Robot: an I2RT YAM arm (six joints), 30 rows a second.
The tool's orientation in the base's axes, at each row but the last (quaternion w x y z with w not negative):
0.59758 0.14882 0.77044 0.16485
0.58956 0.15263 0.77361 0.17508
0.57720 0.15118 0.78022 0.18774
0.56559 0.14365 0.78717 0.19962
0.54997 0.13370 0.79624 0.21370
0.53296 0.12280 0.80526 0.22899
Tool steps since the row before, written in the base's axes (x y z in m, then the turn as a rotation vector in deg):
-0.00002 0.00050 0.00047 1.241 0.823 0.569
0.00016 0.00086 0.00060 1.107 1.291 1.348
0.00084 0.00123 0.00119 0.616 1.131 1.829
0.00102 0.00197 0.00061 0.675 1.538 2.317
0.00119 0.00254 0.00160 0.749 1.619 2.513
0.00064 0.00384 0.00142 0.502 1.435 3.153
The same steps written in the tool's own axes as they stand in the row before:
-0.00019 0.00065 -0.00009 -0.445 1.028 1.135
-0.00018 0.00104 0.00009 -0.872 1.792 0.858
-0.00069 0.00166 0.00064 -1.209 1.866 0.242
0.00006 0.00202 0.00109 -1.450 2.457 0.223
-0.00060 0.00297 0.00112 -1.601 2.621 0.248
0.00030 0.00400 0.00103 -2.097 2.793 -0.231

